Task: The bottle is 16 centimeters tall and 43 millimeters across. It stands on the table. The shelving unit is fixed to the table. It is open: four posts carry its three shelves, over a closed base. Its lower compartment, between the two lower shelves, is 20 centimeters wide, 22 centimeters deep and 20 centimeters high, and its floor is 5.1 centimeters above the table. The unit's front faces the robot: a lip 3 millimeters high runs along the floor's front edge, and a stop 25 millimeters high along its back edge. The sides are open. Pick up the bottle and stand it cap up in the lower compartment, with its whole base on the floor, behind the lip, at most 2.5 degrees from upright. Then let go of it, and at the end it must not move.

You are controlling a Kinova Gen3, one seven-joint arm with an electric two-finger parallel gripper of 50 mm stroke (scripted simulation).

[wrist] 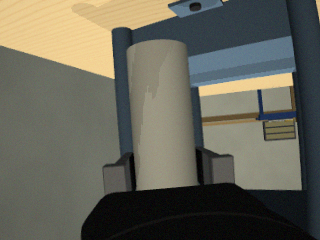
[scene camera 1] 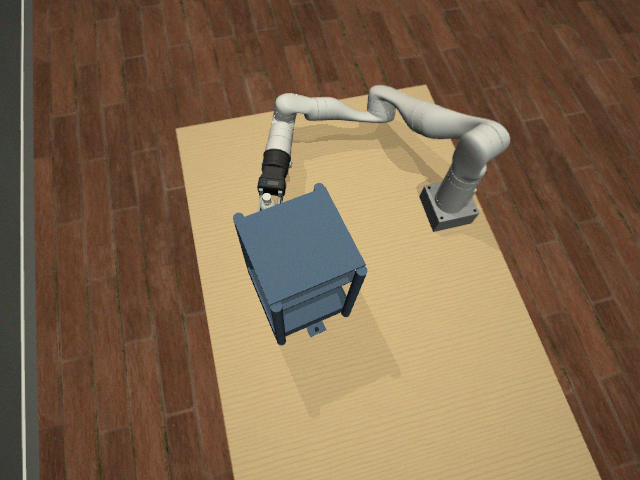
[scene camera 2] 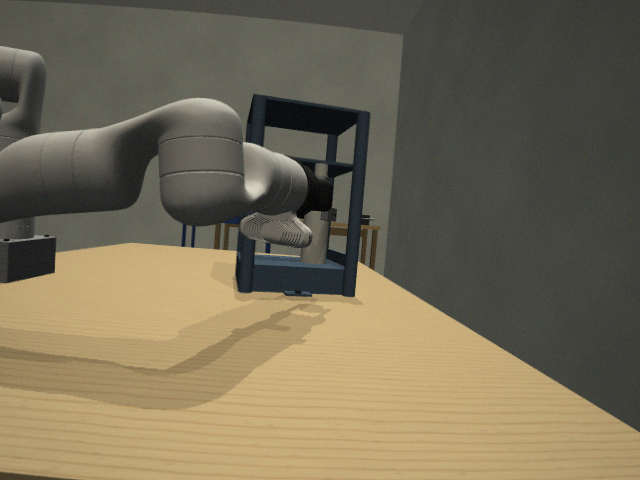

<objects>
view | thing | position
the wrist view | my gripper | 164,163
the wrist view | pale bottle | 163,138
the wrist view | blue shelving unit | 221,48
</objects>
